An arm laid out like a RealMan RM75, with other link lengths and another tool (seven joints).
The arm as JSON. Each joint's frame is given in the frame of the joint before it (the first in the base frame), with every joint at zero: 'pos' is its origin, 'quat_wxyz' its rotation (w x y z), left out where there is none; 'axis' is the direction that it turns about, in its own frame. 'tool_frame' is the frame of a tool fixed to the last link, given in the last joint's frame.
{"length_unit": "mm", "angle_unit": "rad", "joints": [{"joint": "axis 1", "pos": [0.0, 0.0, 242.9], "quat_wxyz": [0.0, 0.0, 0.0, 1.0], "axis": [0.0, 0.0, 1.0]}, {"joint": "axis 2", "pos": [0.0, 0.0, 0.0], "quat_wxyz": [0.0, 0.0, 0.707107, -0.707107], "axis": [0.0, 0.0, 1.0]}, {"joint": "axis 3", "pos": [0.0, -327.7, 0.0], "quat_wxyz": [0.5, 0.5, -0.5, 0.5], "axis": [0.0, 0.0, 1.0]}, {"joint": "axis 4", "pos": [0.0, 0.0, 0.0], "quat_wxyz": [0.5, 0.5, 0.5, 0.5], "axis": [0.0, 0.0, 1.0]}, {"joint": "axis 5", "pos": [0.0, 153.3, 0.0], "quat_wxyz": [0.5, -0.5, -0.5, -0.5], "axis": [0.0, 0.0, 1.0]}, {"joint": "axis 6", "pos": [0.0, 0.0, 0.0], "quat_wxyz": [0.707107, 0.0, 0.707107, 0.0], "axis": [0.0, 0.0, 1.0]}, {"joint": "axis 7", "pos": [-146.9, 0.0, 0.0], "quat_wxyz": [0.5, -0.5, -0.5, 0.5], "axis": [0.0, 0.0, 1.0]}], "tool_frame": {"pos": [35.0, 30.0, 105.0], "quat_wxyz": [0.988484, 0.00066, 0.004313, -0.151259]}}
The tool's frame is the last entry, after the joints.
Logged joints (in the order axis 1, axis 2, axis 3, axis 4, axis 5, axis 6, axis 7), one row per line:
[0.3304, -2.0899, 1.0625, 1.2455, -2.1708, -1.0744, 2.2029]
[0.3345, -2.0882, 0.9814, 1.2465, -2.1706, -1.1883, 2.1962]
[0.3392, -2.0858, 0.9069, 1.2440, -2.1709, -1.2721, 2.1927]
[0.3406, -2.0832, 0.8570, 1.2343, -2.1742, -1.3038, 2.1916]
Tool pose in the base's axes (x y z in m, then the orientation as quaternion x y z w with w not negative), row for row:
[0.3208, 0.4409, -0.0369, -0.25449, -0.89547, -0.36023, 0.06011]
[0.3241, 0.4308, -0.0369, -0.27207, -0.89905, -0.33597, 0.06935]
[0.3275, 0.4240, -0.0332, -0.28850, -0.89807, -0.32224, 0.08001]
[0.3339, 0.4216, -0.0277, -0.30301, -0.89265, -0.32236, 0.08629]
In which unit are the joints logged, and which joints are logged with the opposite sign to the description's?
The joints are logged in radians. Opposite sign: axis 2, axis 3, axis 4.
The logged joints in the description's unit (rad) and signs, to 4 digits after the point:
[0.3304, 2.0899, -1.0625, -1.2455, -2.1708, -1.0744, 2.2029]
[0.3345, 2.0882, -0.9814, -1.2465, -2.1706, -1.1883, 2.1962]
[0.3392, 2.0858, -0.9069, -1.2440, -2.1709, -1.2721, 2.1927]
[0.3406, 2.0832, -0.8570, -1.2343, -2.1742, -1.3038, 2.1916]

